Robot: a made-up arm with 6 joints.
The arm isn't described. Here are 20 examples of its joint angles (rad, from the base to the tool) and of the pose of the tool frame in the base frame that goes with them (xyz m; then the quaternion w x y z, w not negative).
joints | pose
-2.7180 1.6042 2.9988 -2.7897 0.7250 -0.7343 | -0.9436 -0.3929 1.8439 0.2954 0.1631 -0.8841 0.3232
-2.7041 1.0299 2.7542 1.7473 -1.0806 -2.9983 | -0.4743 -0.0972 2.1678 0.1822 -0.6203 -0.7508 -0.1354
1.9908 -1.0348 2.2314 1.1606 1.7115 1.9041 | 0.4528 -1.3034 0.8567 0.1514 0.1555 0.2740 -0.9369
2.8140 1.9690 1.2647 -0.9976 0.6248 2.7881 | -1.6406 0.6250 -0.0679 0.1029 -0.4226 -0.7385 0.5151
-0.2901 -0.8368 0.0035 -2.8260 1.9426 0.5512 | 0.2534 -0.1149 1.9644 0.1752 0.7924 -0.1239 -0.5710
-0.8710 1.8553 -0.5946 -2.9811 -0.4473 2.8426 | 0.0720 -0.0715 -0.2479 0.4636 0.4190 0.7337 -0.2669
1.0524 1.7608 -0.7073 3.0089 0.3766 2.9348 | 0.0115 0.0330 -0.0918 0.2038 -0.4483 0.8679 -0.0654
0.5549 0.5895 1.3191 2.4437 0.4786 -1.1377 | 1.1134 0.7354 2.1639 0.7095 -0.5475 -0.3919 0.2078
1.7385 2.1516 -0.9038 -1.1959 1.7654 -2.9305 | 0.1490 -0.1692 0.1568 0.7215 0.6409 0.2605 0.0270
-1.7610 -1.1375 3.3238 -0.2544 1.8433 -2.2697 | 0.0577 0.4665 0.0989 0.2532 0.4746 -0.7561 -0.3727
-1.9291 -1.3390 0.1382 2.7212 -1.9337 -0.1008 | 0.1826 0.6289 1.9121 0.6855 -0.0792 0.1171 0.7142
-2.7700 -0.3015 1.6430 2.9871 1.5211 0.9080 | 0.3743 0.1244 2.3891 0.2989 0.1378 -0.8599 -0.3902
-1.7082 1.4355 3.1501 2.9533 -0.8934 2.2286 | -0.0863 -0.4856 1.9134 0.4744 -0.5106 -0.7010 0.1512
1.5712 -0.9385 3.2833 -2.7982 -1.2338 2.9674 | -0.0410 -0.6736 0.1816 0.5389 -0.2249 0.3542 0.7304
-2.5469 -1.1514 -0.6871 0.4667 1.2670 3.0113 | -0.2564 -0.2408 1.7421 0.7514 0.3207 -0.5743 0.0510
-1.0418 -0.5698 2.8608 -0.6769 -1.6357 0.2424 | -0.5067 1.0279 1.0816 0.5273 -0.6720 -0.4848 -0.1881
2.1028 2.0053 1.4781 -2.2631 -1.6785 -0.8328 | -0.9736 1.4580 0.1793 0.3233 0.0912 -0.9413 -0.0332
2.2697 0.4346 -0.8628 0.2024 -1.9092 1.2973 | -0.4445 0.5673 0.5132 0.5580 0.7591 -0.2905 -0.1673
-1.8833 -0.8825 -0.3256 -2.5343 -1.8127 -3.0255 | -0.0314 -0.3315 1.9313 0.3031 -0.8762 -0.3132 -0.2056
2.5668 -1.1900 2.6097 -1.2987 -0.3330 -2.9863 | 1.0637 -0.7378 0.2836 0.7126 0.4929 0.0116 -0.4991
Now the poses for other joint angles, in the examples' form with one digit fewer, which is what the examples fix.
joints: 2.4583 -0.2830 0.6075 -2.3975 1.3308 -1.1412
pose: -0.408 0.442 2.273 0.123 -0.647 -0.674 0.333
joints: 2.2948 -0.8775 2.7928 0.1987 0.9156 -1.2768
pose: 0.766 -0.898 0.507 0.547 -0.432 0.641 0.321
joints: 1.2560 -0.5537 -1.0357 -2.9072 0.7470 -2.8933
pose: 0.261 0.735 0.912 0.607 -0.509 0.335 0.510
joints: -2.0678 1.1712 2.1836 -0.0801 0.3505 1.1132
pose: -0.606 -1.110 2.093 0.071 -0.658 0.048 -0.748
